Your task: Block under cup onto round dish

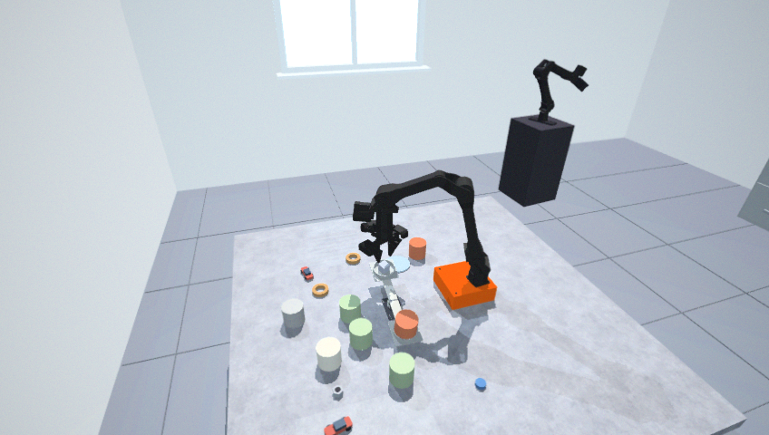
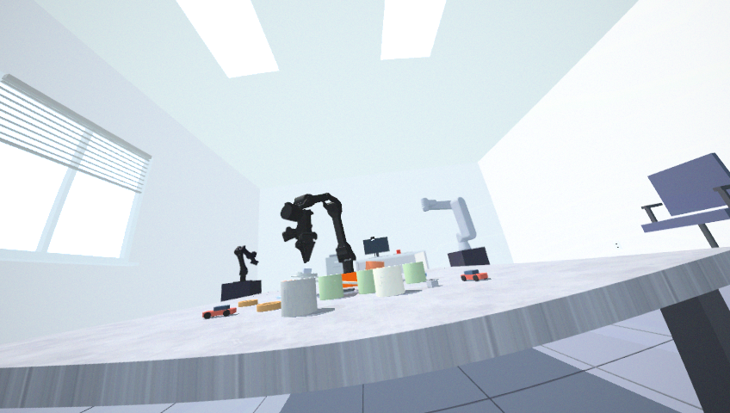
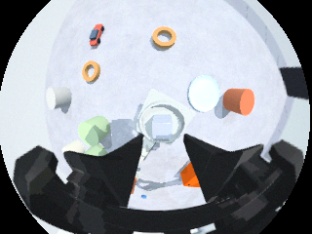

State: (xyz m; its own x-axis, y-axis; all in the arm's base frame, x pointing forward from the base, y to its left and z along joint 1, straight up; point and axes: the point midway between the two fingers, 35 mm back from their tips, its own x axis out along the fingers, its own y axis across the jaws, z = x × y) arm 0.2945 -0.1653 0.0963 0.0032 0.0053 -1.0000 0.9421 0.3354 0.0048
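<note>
Right now the small pale block is 40 mm below my gripper tip. The rest, counted from my gripper tip: small balance: 120 mm to the left, 80 mm below, 20 mm ahead; then pale blue round dish: 120 mm below, 100 mm to the right, 100 mm behind; then small grey nut: 360 mm to the left, 290 mm ahead, 120 mm below.
</note>
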